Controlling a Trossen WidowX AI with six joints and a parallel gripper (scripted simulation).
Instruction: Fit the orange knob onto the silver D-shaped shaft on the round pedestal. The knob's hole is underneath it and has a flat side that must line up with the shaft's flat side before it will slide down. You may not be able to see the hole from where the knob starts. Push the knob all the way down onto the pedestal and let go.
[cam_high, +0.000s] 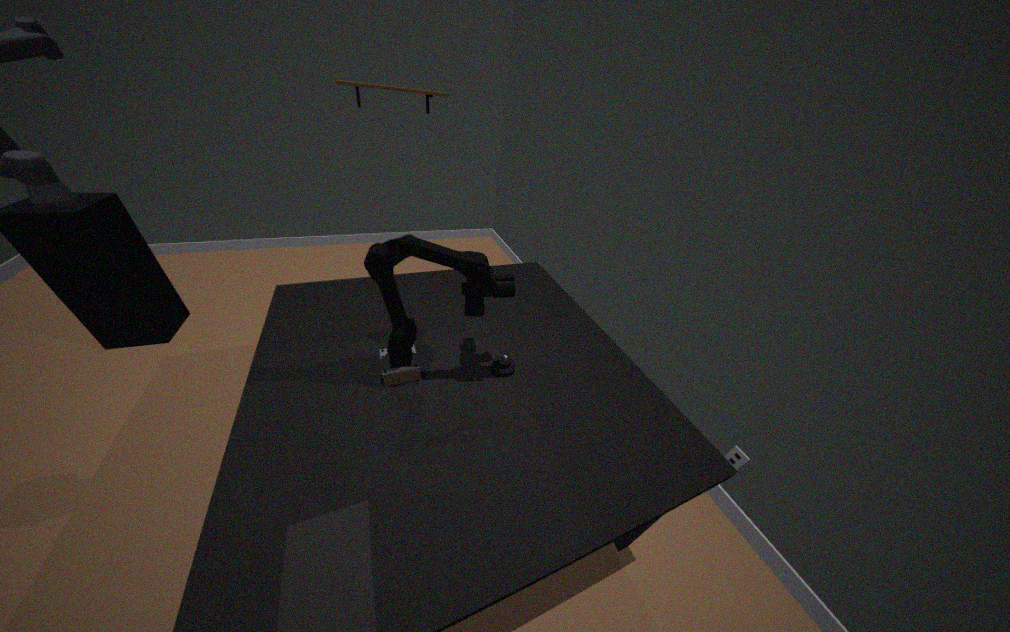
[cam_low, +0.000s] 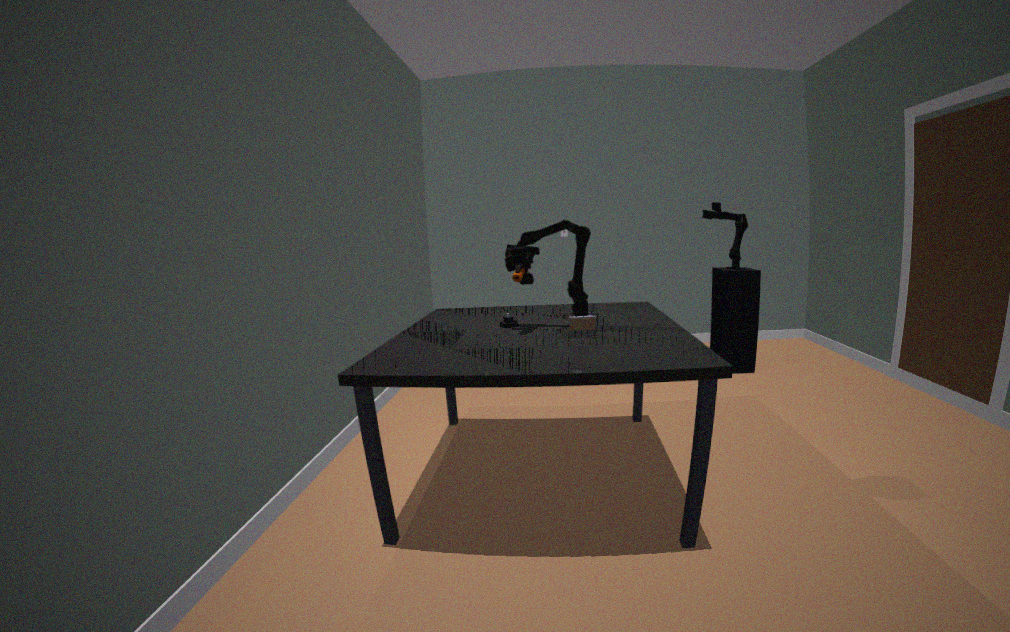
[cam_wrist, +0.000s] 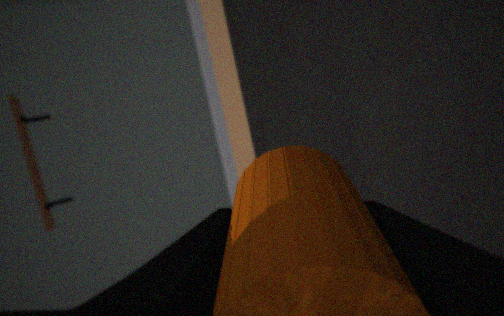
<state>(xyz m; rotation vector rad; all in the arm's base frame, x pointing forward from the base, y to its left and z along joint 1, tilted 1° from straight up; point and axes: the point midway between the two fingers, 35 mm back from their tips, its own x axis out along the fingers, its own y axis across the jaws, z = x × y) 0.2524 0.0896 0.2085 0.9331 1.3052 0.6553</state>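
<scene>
Now: the orange knob 30 mm to the right of my gripper tip and 20 mm above it. The rest, counted from my gripper tip: dark round pedestal 80 mm ahead, 170 mm to the right, 220 mm below.
</scene>
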